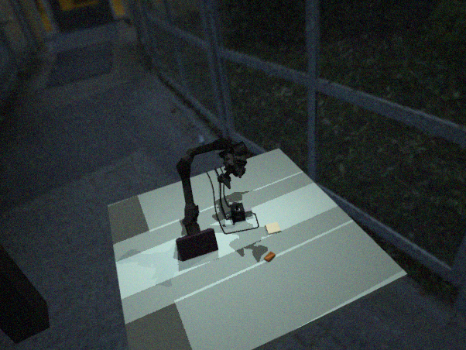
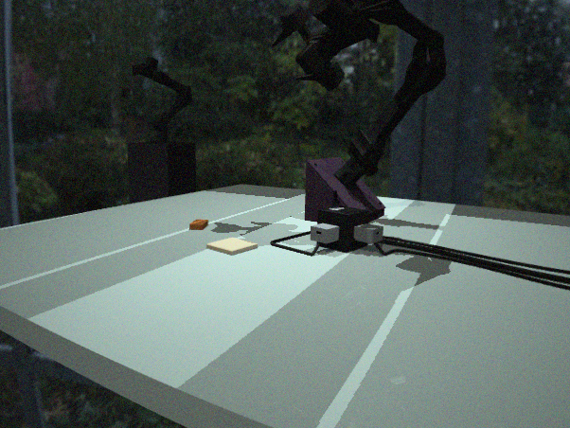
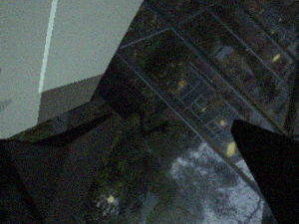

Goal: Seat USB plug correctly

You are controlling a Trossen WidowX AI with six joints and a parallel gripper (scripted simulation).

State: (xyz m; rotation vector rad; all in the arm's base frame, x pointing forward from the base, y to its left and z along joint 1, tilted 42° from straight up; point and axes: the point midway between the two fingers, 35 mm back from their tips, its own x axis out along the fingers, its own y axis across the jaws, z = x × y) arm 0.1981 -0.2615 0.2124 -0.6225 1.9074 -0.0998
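Now: the USB plug 50 mm ahead of my gripper tip, 140 mm to the left of it and 300 mm below it. From my gripper tip the other things lie so: small orange block 40 mm ahead, 200 mm to the right, 380 mm below; then beige pad 170 mm ahead, 40 mm to the right, 380 mm below; then USB socket 50 mm ahead, 140 mm to the left, 320 mm below.
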